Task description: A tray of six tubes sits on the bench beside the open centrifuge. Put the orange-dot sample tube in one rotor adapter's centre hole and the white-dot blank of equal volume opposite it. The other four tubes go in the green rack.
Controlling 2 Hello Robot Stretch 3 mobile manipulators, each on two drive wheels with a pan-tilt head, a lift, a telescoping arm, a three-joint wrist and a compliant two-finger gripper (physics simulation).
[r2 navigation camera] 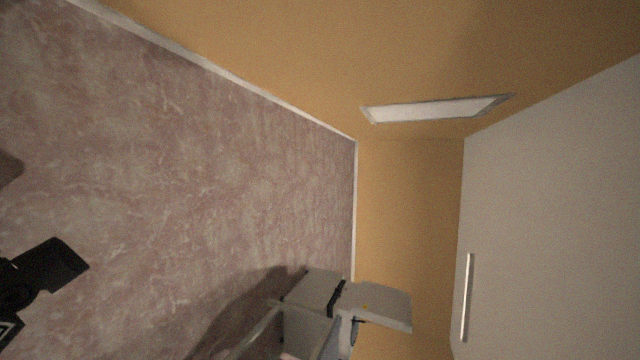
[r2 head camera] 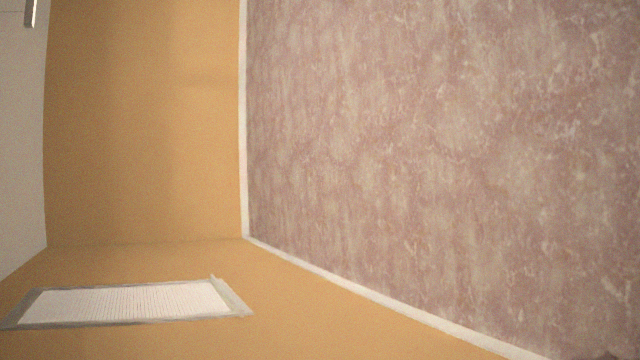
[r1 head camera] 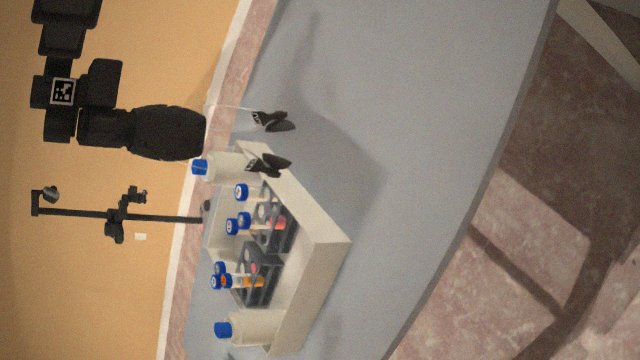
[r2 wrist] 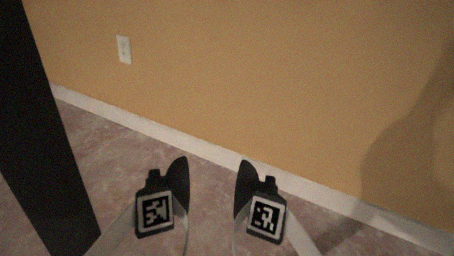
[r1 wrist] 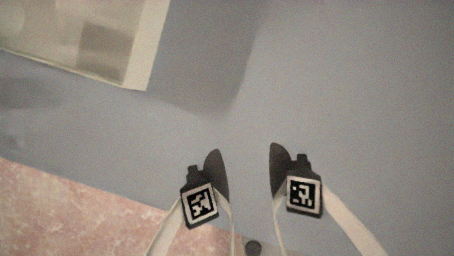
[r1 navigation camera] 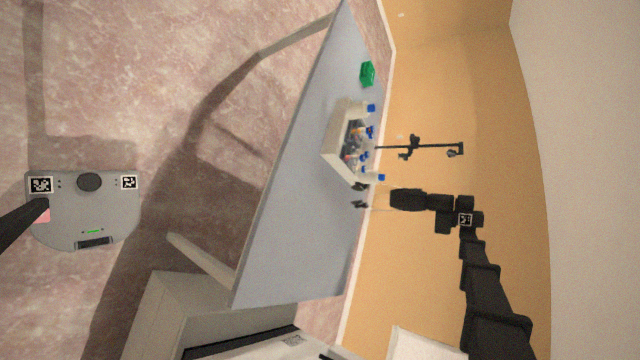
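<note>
In the r1 head view, the cream tray (r1 head camera: 320, 270) (r1 navigation camera: 336, 130) (r1 wrist: 145, 45) holds blue-capped tubes upright in dark grey racks. The orange-dot tube (r1 head camera: 253, 281) stands in the rack farther from the r1 gripper. Other caps bear pale marks; which is the white-dot blank cannot be told. The r1 gripper (r1 head camera: 286, 144) (r1 navigation camera: 359, 195) (r1 wrist: 247, 167) is open and empty, pointing down above the bench beside the tray's near end. The green rack (r1 navigation camera: 367, 74) stands beyond the tray. The r2 gripper (r2 wrist: 212, 180) is open and empty, near a wall. A grey machine with a raised lid (r2 navigation camera: 375, 300) may be the centrifuge.
White bottles with blue caps (r1 head camera: 232, 167) (r1 head camera: 257, 327) stand at both tray ends. A black stand (r1 head camera: 160, 218) rises behind the tray. A grey robot base (r1 navigation camera: 82, 210) is on the floor. A pale cabinet (r1 navigation camera: 160, 300) adjoins the bench's near end. A dark post (r2 wrist: 40, 135) stands left of the r2 gripper.
</note>
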